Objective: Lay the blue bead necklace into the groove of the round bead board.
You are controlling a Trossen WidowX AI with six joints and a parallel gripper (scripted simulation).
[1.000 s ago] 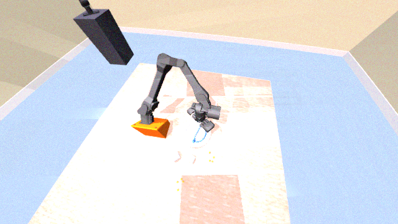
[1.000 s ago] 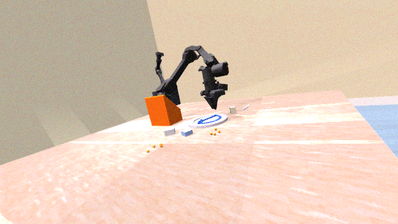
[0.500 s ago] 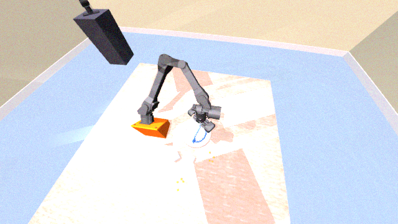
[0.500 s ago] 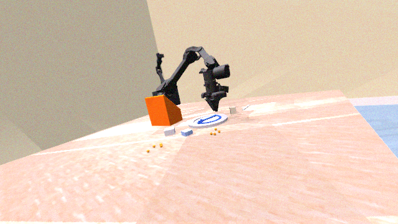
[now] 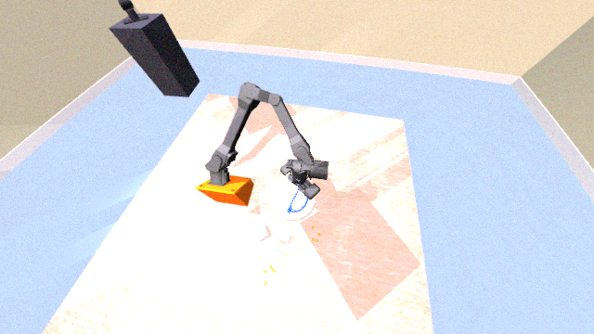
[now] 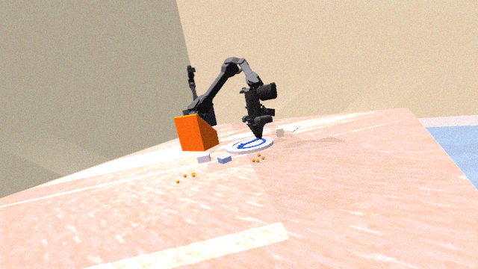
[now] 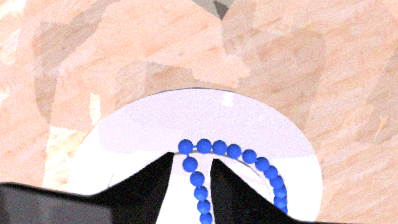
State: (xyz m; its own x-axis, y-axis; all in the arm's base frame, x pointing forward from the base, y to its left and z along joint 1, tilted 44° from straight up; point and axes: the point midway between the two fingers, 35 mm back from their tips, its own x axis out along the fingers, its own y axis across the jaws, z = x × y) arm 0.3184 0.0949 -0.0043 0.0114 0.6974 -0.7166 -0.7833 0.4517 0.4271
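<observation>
Now: the round white bead board 50 mm to the right of my gripper tip, 20 mm behind it and 10 mm below it. From my gripper tip the other things lie so: white stick (210 mm to the left, 100 mm ahead, 10 mm below); then light blue cube (220 mm to the right, 30 mm behind, 10 mm below); then beige cube (90 mm to the left, 60 mm ahead).
</observation>
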